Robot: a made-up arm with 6 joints. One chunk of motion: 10 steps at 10 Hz.
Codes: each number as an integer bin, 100 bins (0 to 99) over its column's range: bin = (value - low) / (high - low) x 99, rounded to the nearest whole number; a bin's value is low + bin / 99 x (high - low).
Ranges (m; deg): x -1..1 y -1..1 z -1..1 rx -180..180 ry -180..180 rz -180..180
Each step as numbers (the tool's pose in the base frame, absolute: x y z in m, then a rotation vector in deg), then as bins.
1 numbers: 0.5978 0.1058 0.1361 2.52 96.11 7.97
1 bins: 79 55 56 50 76 52
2 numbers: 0.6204 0.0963 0.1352 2.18 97.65 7.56
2 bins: 80 54 56 50 76 52
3 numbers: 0.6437 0.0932 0.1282 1.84 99.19 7.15
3 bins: 81 54 56 50 77 51
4 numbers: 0.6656 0.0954 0.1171 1.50 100.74 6.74
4 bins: 82 54 55 50 77 51
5 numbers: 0.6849 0.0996 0.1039 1.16 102.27 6.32
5 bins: 83 54 55 50 78 51
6 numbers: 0.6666 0.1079 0.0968 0.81 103.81 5.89
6 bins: 82 55 54 50 78 51
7 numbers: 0.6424 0.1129 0.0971 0.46 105.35 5.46
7 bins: 81 55 54 50 78 51
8 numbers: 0.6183 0.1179 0.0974 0.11 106.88 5.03
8 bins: 80 55 54 50 79 51
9 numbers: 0.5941 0.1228 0.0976 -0.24 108.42 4.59
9 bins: 79 56 54 49 79 51
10 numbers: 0.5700 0.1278 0.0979 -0.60 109.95 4.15
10 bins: 78 56 54 49 80 51
